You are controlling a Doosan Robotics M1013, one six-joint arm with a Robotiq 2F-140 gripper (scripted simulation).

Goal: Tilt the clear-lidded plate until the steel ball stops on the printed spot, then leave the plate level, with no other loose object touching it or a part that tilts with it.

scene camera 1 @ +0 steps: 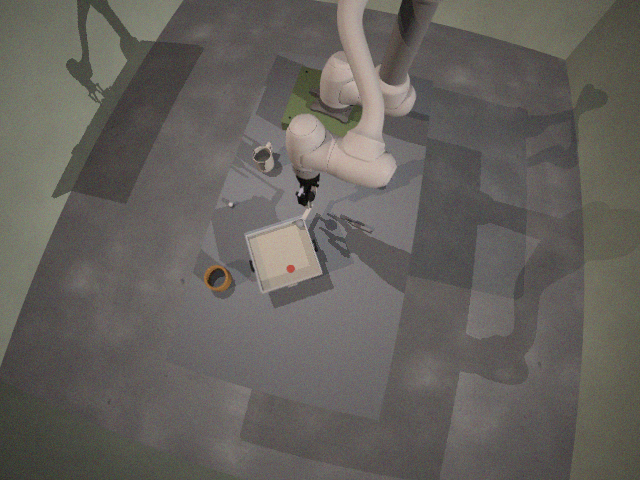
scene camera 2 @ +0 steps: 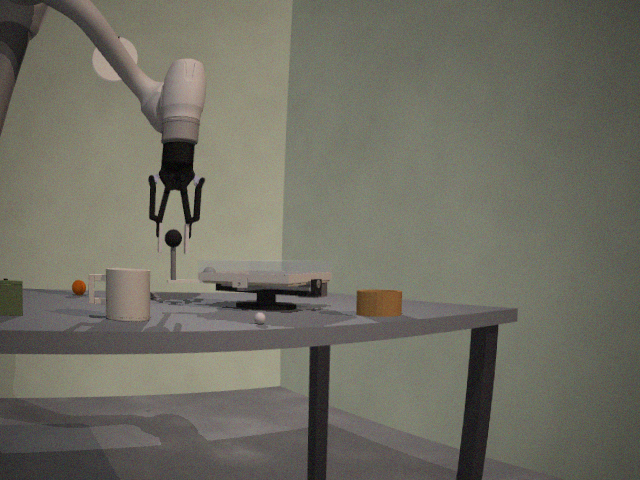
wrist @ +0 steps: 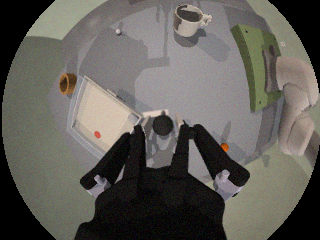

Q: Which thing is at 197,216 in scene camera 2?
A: My gripper.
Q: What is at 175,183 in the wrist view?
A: My gripper.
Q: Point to a square clear-lidded plate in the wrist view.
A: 97,117
